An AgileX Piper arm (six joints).
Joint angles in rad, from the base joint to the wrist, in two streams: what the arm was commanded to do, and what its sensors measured. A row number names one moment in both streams.
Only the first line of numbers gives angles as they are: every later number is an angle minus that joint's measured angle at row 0.
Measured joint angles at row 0: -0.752 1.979 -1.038 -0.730 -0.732 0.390
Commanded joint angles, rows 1 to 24: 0.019 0.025 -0.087 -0.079 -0.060 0.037; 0.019 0.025 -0.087 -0.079 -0.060 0.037; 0.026 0.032 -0.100 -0.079 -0.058 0.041; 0.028 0.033 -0.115 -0.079 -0.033 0.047; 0.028 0.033 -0.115 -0.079 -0.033 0.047; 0.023 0.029 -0.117 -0.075 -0.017 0.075; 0.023 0.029 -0.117 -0.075 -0.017 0.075; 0.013 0.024 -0.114 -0.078 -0.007 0.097; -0.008 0.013 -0.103 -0.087 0.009 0.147; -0.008 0.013 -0.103 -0.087 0.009 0.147; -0.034 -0.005 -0.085 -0.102 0.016 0.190; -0.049 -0.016 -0.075 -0.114 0.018 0.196; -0.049 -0.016 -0.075 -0.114 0.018 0.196; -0.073 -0.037 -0.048 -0.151 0.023 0.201; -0.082 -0.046 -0.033 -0.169 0.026 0.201; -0.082 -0.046 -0.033 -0.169 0.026 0.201; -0.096 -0.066 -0.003 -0.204 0.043 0.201; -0.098 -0.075 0.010 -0.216 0.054 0.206; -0.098 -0.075 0.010 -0.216 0.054 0.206; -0.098 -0.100 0.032 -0.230 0.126 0.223; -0.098 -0.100 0.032 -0.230 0.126 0.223; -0.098 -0.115 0.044 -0.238 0.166 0.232; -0.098 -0.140 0.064 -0.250 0.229 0.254; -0.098 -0.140 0.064 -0.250 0.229 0.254
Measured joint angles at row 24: -0.093 -0.098 0.041 -0.225 0.150 0.226
